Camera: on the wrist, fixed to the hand. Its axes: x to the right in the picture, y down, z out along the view.
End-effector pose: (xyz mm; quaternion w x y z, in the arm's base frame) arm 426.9 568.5 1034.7 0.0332 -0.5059 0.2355 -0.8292
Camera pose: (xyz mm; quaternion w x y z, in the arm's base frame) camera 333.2 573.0 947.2 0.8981 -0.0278 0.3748 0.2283
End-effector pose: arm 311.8 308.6 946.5 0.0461 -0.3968 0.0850 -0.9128
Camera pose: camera 247.6 277.1 840.0 0.9151 -0.2019 0.2696 0.2216
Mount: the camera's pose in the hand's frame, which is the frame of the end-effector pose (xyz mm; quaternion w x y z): -27.8 50.3 -114.7 0.0571 -0.0889 0.3376 -0.9353
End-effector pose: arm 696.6 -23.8 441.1 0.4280 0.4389 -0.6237 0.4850
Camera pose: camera 667.5 99.6 421.6 0.7277 0.4066 0.4763 -0.2799
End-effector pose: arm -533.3 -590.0 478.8 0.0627 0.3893 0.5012 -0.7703
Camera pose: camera -428.1 -528.6 438.5 0.8515 0.1921 -0.4824 -0.0734
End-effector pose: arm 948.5 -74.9 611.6 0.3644 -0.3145 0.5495 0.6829
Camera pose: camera 924.3 -198.1 638.2 0.4461 -0.7949 -0.2005 -0.3592
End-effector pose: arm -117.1 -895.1 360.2 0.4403 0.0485 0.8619 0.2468
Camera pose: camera -196.7 -903.4 460.4 0.0307 0.9259 -0.2213 0.3047
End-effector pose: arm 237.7 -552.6 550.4 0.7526 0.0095 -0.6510 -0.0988
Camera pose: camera 353.5 -511.9 512.9 0.1712 0.5759 0.2346 -0.7642
